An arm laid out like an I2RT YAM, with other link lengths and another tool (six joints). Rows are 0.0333 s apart.
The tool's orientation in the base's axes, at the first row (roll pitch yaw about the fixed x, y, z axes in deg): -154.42, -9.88, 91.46
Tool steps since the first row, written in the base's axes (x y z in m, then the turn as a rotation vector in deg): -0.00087, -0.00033, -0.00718, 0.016, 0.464, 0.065; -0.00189, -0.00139, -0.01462, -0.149, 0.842, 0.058; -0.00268, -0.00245, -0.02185, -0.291, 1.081, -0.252; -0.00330, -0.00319, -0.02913, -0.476, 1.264, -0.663; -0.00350, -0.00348, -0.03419, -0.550, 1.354, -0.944; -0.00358, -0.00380, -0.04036, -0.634, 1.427, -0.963; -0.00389, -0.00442, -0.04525, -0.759, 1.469, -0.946; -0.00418, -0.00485, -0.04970, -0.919, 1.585, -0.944; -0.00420, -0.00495, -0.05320, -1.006, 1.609, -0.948; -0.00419, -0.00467, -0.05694, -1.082, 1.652, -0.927
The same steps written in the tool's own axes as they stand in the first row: -0.00154, 0.00224, 0.00671, 0.468, 0.032, 0.002; -0.00383, 0.00438, 0.01361, 0.843, -0.077, 0.134; -0.00609, 0.00665, 0.02023, 1.029, -0.050, 0.506; -0.00806, 0.00911, 0.02686, 1.143, -0.024, 0.978; -0.00921, 0.01106, 0.03141, 1.185, 0.038, 1.273; -0.01058, 0.01358, 0.03688, 1.256, -0.022, 1.337; -0.01202, 0.01532, 0.04127, 1.303, -0.138, 1.382; -0.01320, 0.01691, 0.04529, 1.422, -0.272, 1.467; -0.01390, 0.01837, 0.04839, 1.447, -0.346, 1.512; -0.01426, 0.02000, 0.05175, 1.495, -0.419, 1.532
